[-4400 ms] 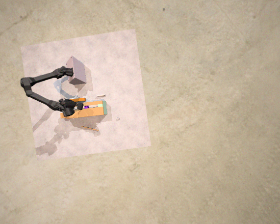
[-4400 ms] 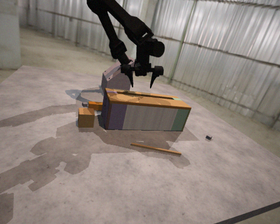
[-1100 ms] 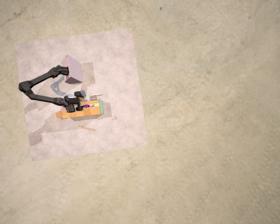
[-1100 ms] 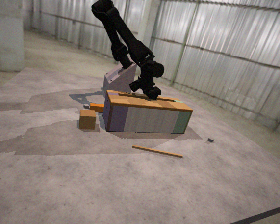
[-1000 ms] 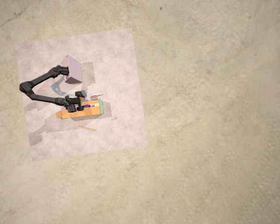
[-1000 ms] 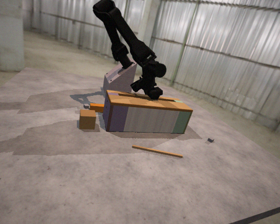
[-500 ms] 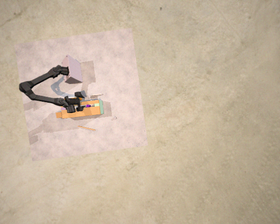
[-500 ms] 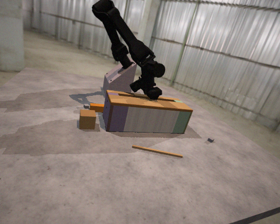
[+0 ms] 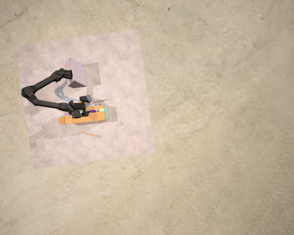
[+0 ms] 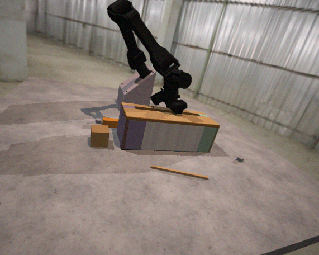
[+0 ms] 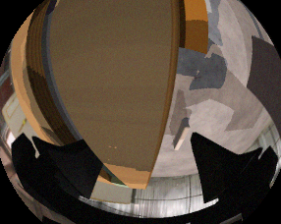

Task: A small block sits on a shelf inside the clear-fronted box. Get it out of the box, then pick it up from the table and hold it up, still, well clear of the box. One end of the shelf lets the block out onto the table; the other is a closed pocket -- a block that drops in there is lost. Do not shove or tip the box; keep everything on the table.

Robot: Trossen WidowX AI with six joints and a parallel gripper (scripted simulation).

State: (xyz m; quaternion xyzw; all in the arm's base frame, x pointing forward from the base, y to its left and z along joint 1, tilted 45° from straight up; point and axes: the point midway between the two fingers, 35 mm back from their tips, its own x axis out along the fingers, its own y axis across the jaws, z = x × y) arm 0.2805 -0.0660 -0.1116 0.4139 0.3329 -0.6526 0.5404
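My gripper tip is 50 mm short of the purple block and 10 mm to the right of it. Round my gripper tip: clear-fronted box 60 mm to the right, 30 mm below, 30 mm ahead; then orange bar 180 mm to the right, 70 mm below, 70 mm behind; then thin orange stick 270 mm ahead, 100 mm to the right, 80 mm below.
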